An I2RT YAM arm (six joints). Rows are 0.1 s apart.
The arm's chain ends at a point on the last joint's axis. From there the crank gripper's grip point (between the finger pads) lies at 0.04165 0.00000 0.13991 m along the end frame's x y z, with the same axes.
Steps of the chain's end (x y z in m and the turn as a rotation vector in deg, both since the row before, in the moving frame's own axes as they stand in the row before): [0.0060 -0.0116 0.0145 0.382 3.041 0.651]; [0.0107 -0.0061 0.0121 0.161 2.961 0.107]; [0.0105 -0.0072 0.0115 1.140 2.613 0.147]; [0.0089 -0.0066 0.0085 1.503 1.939 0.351]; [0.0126 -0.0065 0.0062 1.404 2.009 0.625]
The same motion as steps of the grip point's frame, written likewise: [0.0134 -0.0120 0.0121 0.382 3.041 0.651]; [0.0179 -0.0064 0.0098 0.161 2.961 0.107]; [0.0168 -0.0098 0.0094 1.140 2.613 0.147]; [0.0136 -0.0100 0.0070 1.503 1.939 0.351]; [0.0175 -0.0094 0.0046 1.404 2.009 0.625]
